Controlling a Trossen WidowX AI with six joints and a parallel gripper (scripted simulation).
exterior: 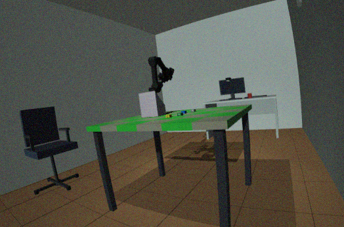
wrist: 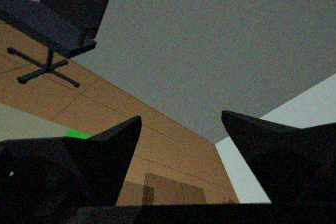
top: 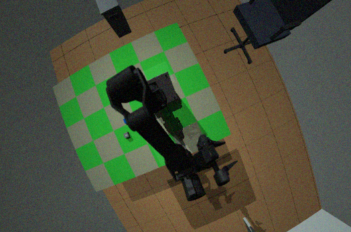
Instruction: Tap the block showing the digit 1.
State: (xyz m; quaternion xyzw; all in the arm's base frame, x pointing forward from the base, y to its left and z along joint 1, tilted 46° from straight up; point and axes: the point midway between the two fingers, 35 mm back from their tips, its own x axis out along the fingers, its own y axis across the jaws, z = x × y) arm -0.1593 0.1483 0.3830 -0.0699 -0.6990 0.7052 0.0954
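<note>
My gripper tip is 46 cm short of the blue block, 32 cm to the left of it and 32 cm above it. From my gripper tip the other things lie so: grey block: 50 cm ahead, 23 cm to the right, 32 cm below; green block: 50 cm ahead, 46 cm to the right, 32 cm below; yellow block: 45 cm ahead, 54 cm to the right, 32 cm below.
</note>
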